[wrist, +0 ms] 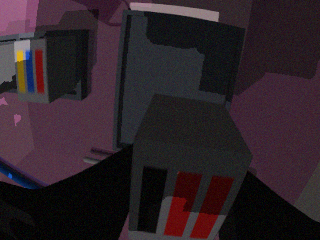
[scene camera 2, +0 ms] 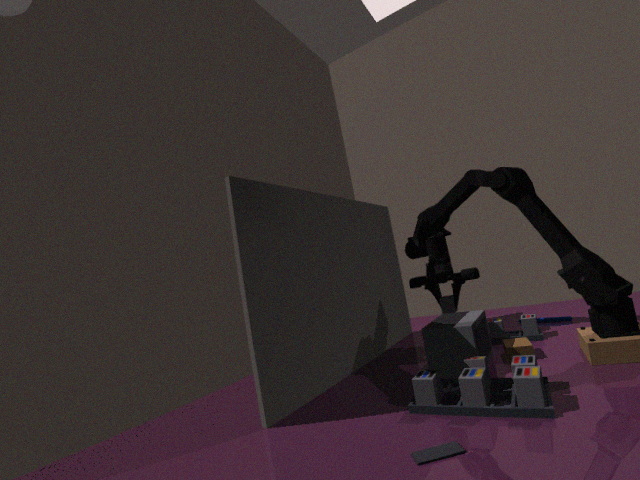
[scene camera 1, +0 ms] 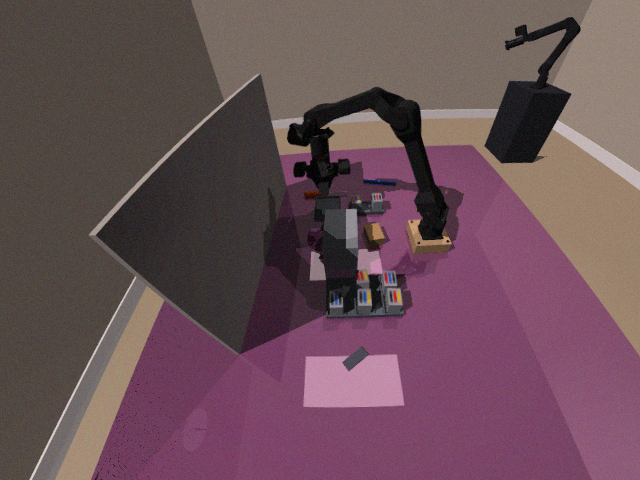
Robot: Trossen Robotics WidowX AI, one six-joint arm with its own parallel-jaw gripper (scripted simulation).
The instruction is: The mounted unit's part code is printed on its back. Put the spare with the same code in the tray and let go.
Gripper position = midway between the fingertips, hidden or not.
Note:
My gripper (scene camera 2: 449,308) holds a grey spare. I also see a dark grey tray (wrist: 172,55), a mounted unit (scene camera 2: 449,339) and a grey panel (scene camera 2: 322,293).
My gripper also shows in the wrist view (wrist: 181,156) and in scene camera 1 (scene camera 1: 324,188). The mounted unit also shows in scene camera 1 (scene camera 1: 340,234). The grey panel also shows in scene camera 1 (scene camera 1: 196,229).

